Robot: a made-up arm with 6 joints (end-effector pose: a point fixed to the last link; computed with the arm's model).
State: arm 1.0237 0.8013 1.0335 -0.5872 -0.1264 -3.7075
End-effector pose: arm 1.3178 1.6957 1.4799 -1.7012 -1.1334 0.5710
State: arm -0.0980 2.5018 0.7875 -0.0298 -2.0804 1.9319
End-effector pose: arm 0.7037 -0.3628 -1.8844 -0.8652 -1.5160 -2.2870
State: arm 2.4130 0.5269 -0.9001 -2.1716 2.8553 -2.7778
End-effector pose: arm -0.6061 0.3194 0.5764 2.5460 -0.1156 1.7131
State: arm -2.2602 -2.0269 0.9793 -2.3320 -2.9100 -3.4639
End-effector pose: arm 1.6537 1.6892 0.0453 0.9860 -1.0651 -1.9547
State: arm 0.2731 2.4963 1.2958 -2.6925 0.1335 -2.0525
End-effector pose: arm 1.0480 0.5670 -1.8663 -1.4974 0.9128 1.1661
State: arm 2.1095 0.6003 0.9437 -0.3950 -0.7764 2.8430
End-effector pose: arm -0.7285 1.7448 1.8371 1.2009 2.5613 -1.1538
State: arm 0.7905 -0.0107 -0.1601 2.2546 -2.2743 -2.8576
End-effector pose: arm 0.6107 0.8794 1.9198 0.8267 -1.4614 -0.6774
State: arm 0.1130 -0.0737 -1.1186 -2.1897 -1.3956 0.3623
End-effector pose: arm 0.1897 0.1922 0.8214 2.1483 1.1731 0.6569
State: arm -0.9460 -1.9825 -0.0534 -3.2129 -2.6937 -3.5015
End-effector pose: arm -0.7930 1.5981 0.7291 0.9743 1.4442 -0.9758
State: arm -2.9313 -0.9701 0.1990 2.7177 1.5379 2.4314
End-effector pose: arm 0.9714 -0.0651 2.2127 0.7670 -0.9652 -2.3941
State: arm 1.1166 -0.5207 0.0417 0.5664 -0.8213 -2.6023
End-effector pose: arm 0.2472 -0.0559 2.3452 1.9602 0.8250 0.2504
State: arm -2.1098 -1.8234 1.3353 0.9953 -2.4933 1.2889
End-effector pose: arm 1.1440 2.2227 -0.2836 -0.5267 0.1368 -2.6655
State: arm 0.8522 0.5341 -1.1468 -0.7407 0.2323 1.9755
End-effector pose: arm 0.4595 0.1977 0.6227 -1.7217 0.8781 1.4214
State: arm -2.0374 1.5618 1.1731 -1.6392 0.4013 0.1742
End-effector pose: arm -1.0428 -2.1147 -0.2999 0.9733 -1.4695 -2.2313
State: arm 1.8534 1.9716 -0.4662 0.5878 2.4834 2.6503
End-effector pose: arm 0.0427 0.7254 -1.0327 -1.0300 -2.1969 1.0186
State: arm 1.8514 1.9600 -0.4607 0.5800 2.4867 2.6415
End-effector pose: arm 0.0400 0.7442 -1.0270 -1.0247 -2.1896 0.9996
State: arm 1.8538 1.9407 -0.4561 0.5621 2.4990 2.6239
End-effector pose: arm 0.0333 0.7713 -1.0130 -1.0142 -2.1760 0.9690
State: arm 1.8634 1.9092 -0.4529 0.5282 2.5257 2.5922
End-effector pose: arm 0.0194 0.8108 -0.9853 -0.9933 -2.1523 0.9204
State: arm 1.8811 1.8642 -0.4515 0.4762 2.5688 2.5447
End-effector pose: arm -0.0035 0.8617 -0.9411 -0.9569 -2.1168 0.8527
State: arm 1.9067 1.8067 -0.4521 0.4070 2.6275 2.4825
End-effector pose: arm -0.0367 0.9193 -0.8797 -0.9002 -2.0704 0.7685
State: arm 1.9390 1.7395 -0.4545 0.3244 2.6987 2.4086
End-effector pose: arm -0.0800 0.9771 -0.8035 -0.8205 -2.0158 0.6740
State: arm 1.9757 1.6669 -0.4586 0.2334 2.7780 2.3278
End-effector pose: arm -0.1311 1.0277 -0.7168 -0.7206 -1.9567 0.5757
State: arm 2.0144 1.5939 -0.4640 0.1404 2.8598 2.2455
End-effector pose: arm -0.1862 1.0662 -0.6265 -0.6076 -1.8977 0.4811
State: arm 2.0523 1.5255 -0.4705 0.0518 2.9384 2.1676
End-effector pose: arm -0.2404 1.0903 -0.5397 -0.4924 -1.8433 0.3956
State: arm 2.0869 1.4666 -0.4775 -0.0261 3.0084 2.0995
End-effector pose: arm -0.2889 1.1012 -0.4639 -0.3866 -1.7974 0.3240
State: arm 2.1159 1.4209 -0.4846 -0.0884 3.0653 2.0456
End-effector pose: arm -0.3278 1.1021 -0.4043 -0.3003 -1.7627 0.2696
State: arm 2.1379 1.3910 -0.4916 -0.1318 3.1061 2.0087
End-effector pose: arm -0.3549 1.0966 -0.3645 -0.2400 -1.7408 0.2347
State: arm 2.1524 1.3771 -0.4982 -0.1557 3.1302 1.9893
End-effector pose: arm -0.3698 1.0881 -0.3445 -0.2077 -1.7314 0.2190
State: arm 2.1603 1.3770 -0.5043 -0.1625 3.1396 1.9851
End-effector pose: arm -0.3743 1.0785 -0.3416 -0.1997 -1.7326 0.2199
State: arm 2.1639 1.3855 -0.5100 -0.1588 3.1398 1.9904
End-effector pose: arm -0.3722 1.0685 -0.3492 -0.2074 -1.7401 0.2307
